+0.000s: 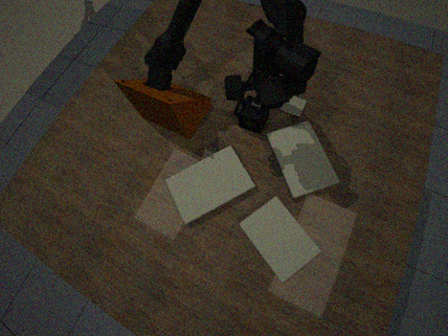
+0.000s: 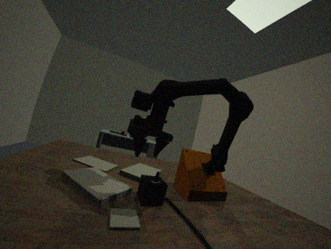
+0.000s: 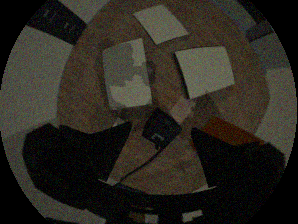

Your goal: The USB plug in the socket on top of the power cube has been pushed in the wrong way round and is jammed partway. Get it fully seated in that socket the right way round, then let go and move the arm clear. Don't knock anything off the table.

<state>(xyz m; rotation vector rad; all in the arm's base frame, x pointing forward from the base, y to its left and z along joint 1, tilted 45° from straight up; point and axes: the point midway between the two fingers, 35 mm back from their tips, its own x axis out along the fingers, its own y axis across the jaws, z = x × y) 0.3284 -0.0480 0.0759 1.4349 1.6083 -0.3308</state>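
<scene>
My gripper tip is 6 cm to the right of the USB plug, 5 cm above it and 3 cm past it.
</scene>
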